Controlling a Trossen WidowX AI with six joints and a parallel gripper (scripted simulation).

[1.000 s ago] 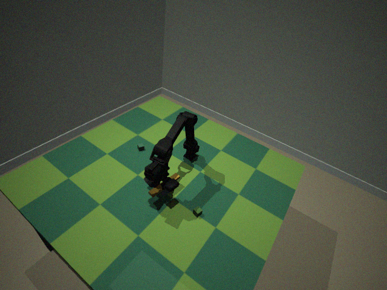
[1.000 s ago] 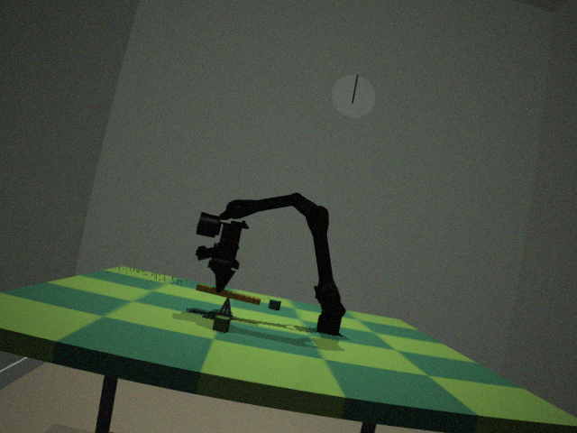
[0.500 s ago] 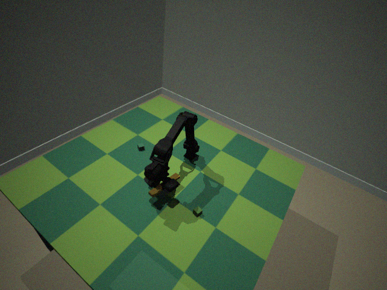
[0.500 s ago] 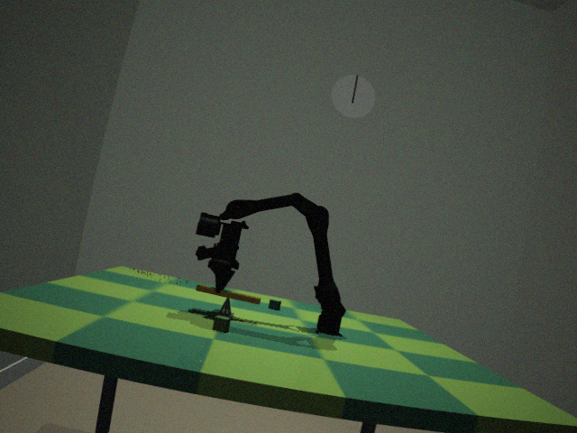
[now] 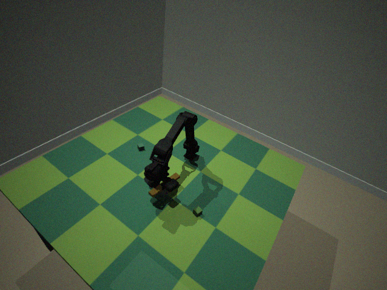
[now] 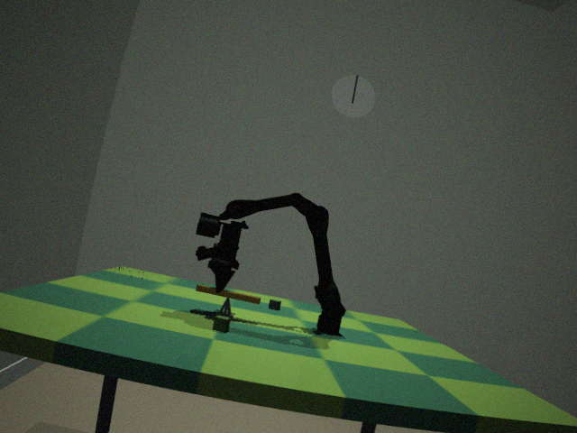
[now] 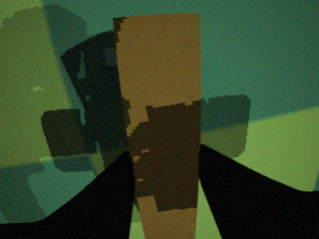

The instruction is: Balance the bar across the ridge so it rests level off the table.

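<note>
My gripper tip is now 30 mm past the bar.
</note>
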